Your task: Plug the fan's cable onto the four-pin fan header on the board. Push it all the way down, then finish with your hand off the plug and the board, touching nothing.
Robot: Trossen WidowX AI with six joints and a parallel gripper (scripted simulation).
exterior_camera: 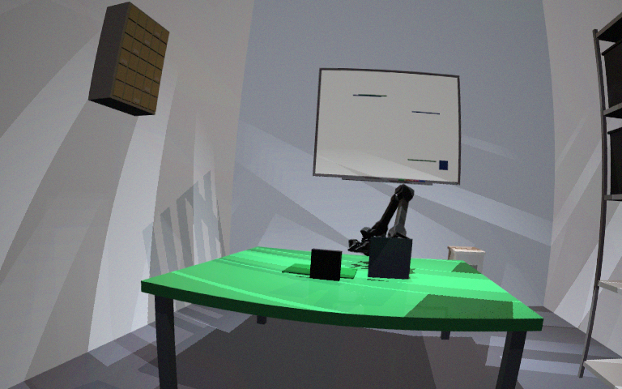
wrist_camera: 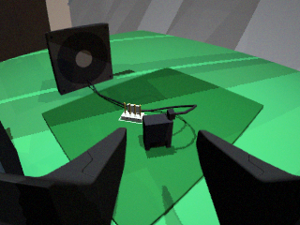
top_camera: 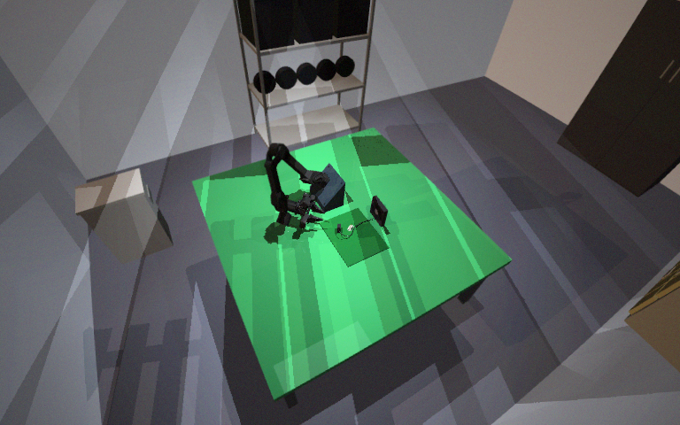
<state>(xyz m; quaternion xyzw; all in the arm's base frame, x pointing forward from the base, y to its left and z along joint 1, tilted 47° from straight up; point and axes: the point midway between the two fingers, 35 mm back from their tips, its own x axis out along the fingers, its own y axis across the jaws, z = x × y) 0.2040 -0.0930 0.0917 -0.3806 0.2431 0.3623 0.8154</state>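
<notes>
My gripper tip is 50 mm short of the fan plug, 60 mm to the right of it and 70 mm above it. The rest, counted from my gripper tip: dark green board 110 mm ahead, 120 mm to the left, 100 mm below; then black fan 60 mm ahead, 290 mm to the left, 30 mm below.
</notes>
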